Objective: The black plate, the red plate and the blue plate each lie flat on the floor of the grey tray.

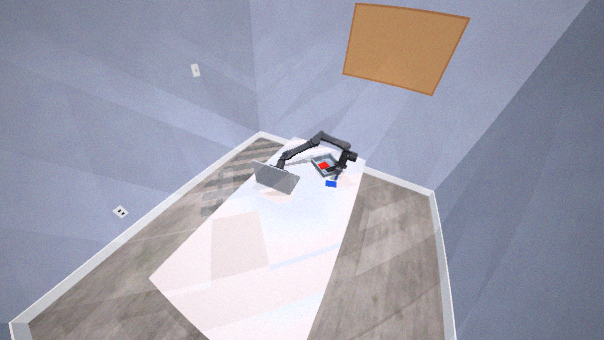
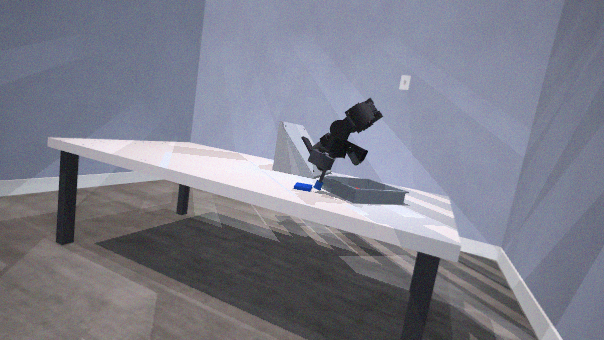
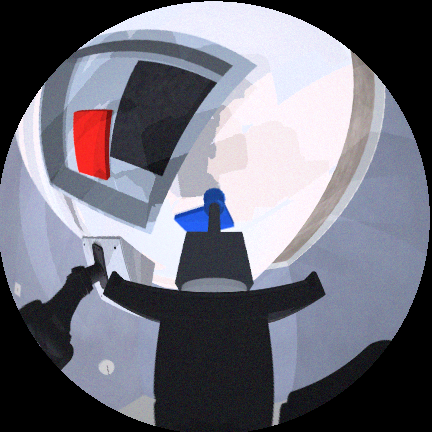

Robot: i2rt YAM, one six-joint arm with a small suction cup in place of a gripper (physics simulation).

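Observation:
The grey tray stands on the white table. The black plate and the red plate lie flat side by side on its floor. The blue plate lies flat on the table just outside the tray's near wall. My suction cup hangs low over the table between the blue plate and the tray, beside the plate's edge, with nothing on it.
The arm's grey wedge-shaped mount stands on the table left of the tray. The table's edge runs close to the blue plate's side.

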